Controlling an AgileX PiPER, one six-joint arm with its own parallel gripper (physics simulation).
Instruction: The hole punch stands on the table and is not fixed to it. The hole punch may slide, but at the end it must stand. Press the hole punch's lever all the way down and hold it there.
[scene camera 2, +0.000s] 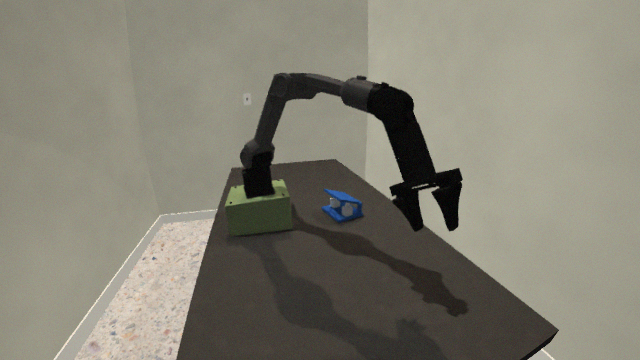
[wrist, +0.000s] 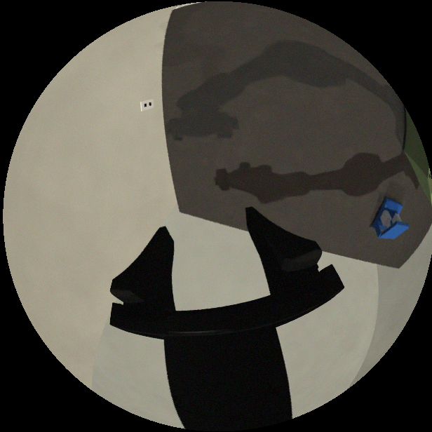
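The blue hole punch (scene camera 2: 342, 205) (wrist: 391, 220) stands upright on the dark table (scene camera 2: 240, 310) (wrist: 300, 120), beside the green base block. Its lever (scene camera 2: 343, 195) (wrist: 394, 230) is raised and slants up from the hinge, with pale parts showing between lever and base. My gripper (scene camera 2: 435, 229) (wrist: 206, 225) is open with nothing between its fingers. It hangs in the air, fingers pointing down, well to the right of the hole punch in the scene view and apart from it. In the wrist view the hole punch is at the right edge.
The green block (scene camera 2: 259, 215) (wrist: 419, 145) carries the arm's base at the table's left side in the scene view. The arm arches high over the table and casts two shadows on it. Pale walls (scene camera 2: 500, 100) (wrist: 75, 200) stand beyond the table's edges.
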